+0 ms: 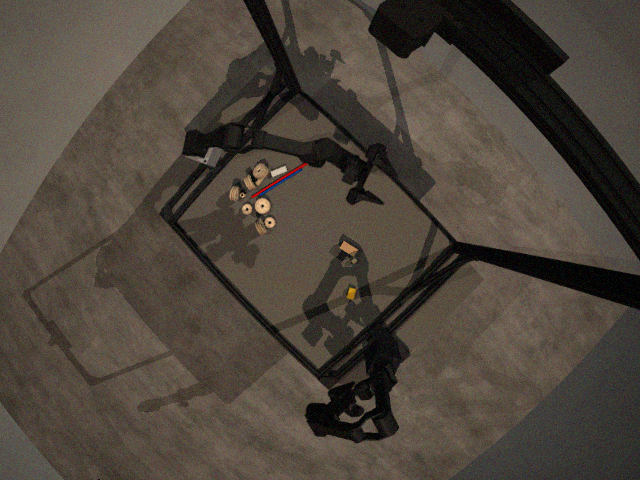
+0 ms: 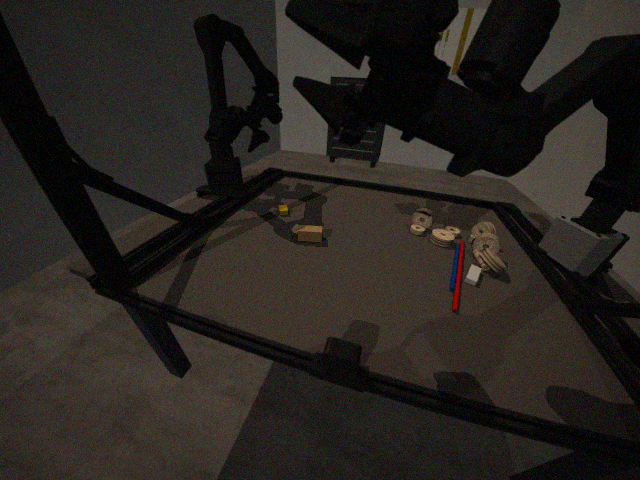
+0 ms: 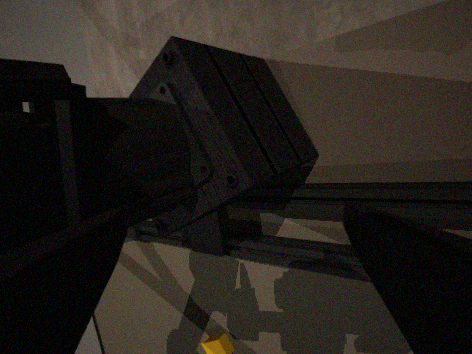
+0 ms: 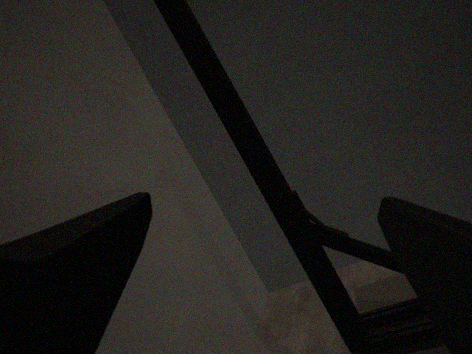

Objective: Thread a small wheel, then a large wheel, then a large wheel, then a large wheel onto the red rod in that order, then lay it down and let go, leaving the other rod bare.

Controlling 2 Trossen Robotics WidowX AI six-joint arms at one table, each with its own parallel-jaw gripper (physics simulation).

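Frame: origin at the left arm's base, x ahead, y left, z up, level; metres.
Seen in the pictures: left gripper, between the fingertips: (image 1: 362,380) (image 2: 241,146) (image 3: 236,216); right gripper, between the fingertips: (image 1: 390,190) (image 2: 290,51) (image 4: 265,205); left arm's base, origin of its link: (image 1: 384,367) (image 2: 222,160) (image 3: 164,150); right arm's base, origin of its link: (image 1: 200,147) (image 2: 592,226).
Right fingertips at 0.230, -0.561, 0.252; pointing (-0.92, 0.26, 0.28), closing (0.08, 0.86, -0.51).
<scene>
Offsets run from my right fingertips to a thing's middle, as dx, dy, dz.
The red rod @[+0.372, +0.053, -0.355] (image 1: 279,180) (image 2: 458,279) lies flat and bare beside the shorter blue rod @[+0.373, +0.069, -0.355] (image 1: 290,176) (image 2: 454,268), also bare. A large wheel @[+0.402, +0.175, -0.349] (image 1: 267,208) (image 2: 442,239) lies flat near the rods' end. Small wheels (image 1: 247,209) (image 2: 417,230) lie around it. More large wheels (image 1: 260,170) (image 2: 485,242) stand tilted or lean together beside the rods. My right gripper (image 2: 291,43) (image 4: 265,205) is open and empty, high above the table and away from the wheels. My left gripper (image 2: 266,135) (image 3: 236,216) is open and empty, raised near its own mount, far from the rods.
A white block @[+0.392, +0.032, -0.354] (image 1: 279,171) (image 2: 473,274) lies close beside the red rod. A wooden block @[+0.047, +0.210, -0.345] (image 1: 348,248) (image 2: 310,234) and a yellow block @[-0.022, +0.363, -0.352] (image 1: 351,293) (image 2: 283,210) (image 3: 218,344) lie apart from the wheels. A dark frame (image 1: 222,274) (image 2: 242,346) borders the table.
</scene>
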